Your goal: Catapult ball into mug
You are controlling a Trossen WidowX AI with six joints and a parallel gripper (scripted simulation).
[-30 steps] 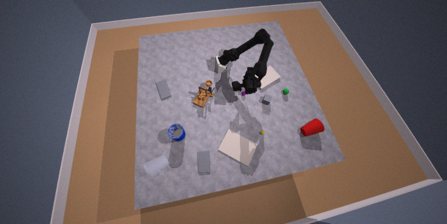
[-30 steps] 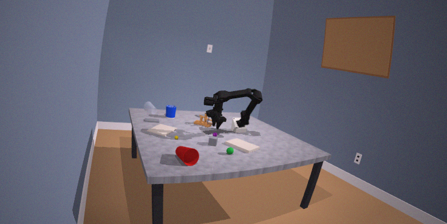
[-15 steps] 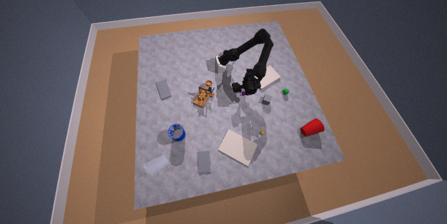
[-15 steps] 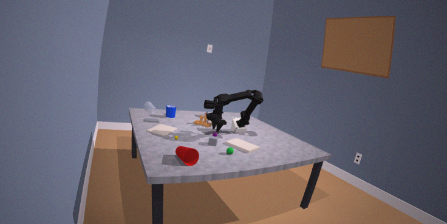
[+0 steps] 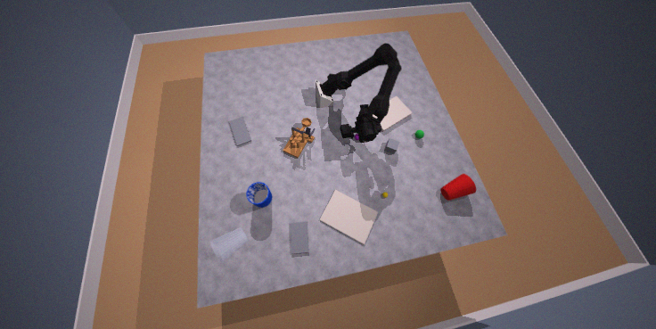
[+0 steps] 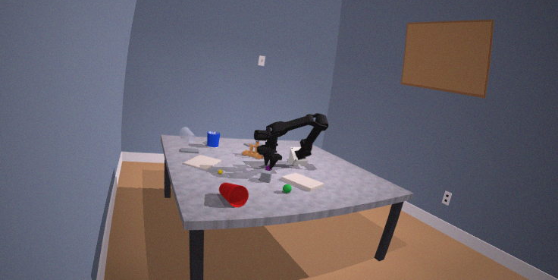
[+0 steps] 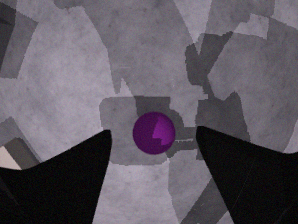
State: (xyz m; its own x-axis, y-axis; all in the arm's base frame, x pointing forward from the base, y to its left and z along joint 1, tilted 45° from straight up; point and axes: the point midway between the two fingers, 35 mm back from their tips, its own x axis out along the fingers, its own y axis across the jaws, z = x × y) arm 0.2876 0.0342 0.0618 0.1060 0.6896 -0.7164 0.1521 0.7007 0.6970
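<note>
My gripper tip is 10 mm above the purple ball. Also, from my gripper tip: grey cube 100 mm ahead, 130 mm to the left; wooden catapult 100 mm behind, 250 mm to the right, 30 mm above; yellow ball 310 mm ahead, 10 mm below.
</note>
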